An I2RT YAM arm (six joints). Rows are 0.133 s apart.
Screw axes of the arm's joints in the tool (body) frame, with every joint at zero. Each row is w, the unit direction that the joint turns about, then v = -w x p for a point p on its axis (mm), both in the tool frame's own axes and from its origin. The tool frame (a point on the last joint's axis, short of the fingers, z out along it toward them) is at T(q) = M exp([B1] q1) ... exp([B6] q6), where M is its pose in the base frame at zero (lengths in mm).
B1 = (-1, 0, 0, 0.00, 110.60, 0.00)
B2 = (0, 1, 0, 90.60, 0.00, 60.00)
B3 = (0, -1, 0, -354.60, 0.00, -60.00)
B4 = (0, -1, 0, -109.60, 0.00, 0.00)
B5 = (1, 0, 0, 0.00, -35.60, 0.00)
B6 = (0, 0, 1, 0.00, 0.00, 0.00)
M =
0 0 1 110.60
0 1 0 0.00
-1 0 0 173.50
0 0 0 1
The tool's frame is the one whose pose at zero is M.
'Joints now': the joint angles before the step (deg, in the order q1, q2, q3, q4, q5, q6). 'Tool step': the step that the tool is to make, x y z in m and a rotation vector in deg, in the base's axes. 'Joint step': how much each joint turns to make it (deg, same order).
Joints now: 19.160 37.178 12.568 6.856 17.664 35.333
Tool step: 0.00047 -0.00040 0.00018 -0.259 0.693 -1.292
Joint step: 0.087 0.351 0.439 -0.965 1.315 0.437
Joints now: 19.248 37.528 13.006 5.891 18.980 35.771
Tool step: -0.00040 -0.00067 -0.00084 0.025 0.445 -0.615
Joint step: -0.086 -0.088 0.002 -0.618 0.446 0.352
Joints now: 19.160 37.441 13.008 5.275 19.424 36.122
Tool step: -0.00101 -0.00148 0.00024 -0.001 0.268 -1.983
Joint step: 0.003 -0.438 0.174 -1.140 1.844 0.792
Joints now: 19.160 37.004 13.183 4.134 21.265 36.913
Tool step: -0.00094 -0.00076 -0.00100 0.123 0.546 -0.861
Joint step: 0.000 -0.267 0.001 -0.970 0.707 0.616
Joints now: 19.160 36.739 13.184 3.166 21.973 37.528
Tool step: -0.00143 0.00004 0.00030 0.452 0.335 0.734
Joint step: 0.000 -0.703 0.089 -1.057 -0.875 0.264
